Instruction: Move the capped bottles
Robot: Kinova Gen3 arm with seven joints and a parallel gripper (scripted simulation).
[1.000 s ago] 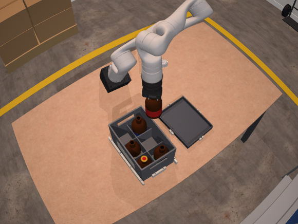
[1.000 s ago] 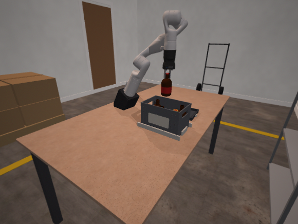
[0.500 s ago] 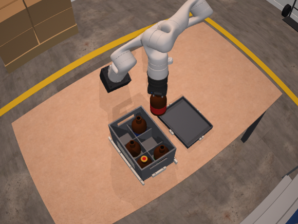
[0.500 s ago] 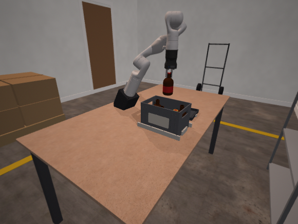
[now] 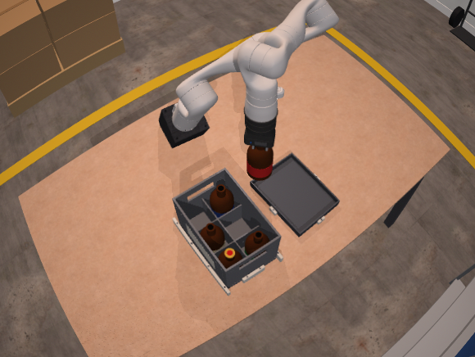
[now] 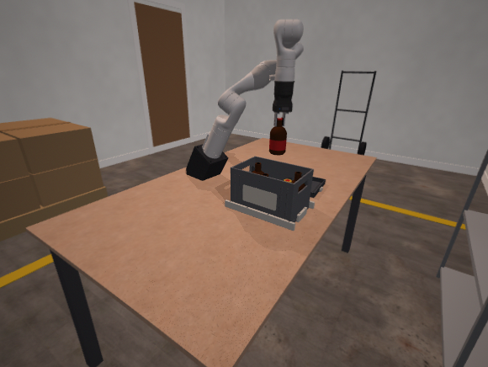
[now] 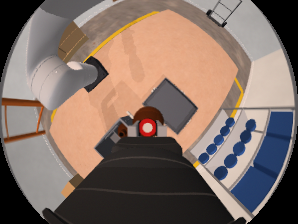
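Now: hand 60 mm above the bottle. Round my hand: dark tray (310 mm below, 130 mm to the left, 50 mm ahead); then dark grey crate (240 mm below, 160 mm to the right, 70 mm ahead).
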